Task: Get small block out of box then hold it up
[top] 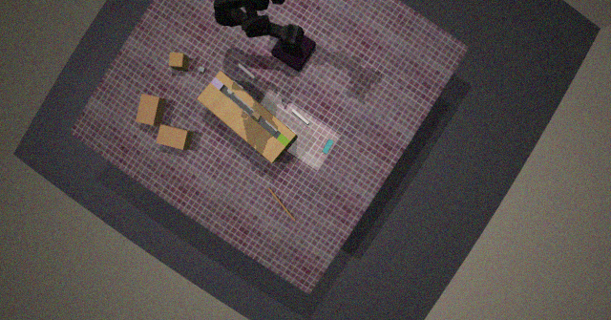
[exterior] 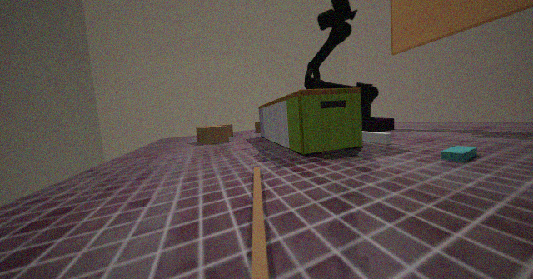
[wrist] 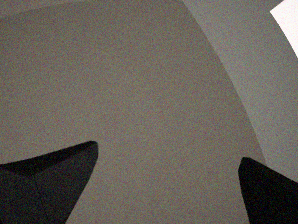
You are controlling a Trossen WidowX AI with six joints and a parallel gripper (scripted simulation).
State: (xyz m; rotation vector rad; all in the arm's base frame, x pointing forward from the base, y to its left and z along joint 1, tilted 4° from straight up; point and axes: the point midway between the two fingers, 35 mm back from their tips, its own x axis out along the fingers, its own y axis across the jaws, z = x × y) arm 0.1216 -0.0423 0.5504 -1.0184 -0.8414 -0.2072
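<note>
Now: the tan block 16 cm ahead of my gripper tip, 3 cm to the left of it and 53 cm below it. From my gripper tip the other things lie so: long box (15 cm ahead, 1 cm to the left, 55 cm below); then thin wooden stick (44 cm ahead, 29 cm to the left, 61 cm below).
</note>
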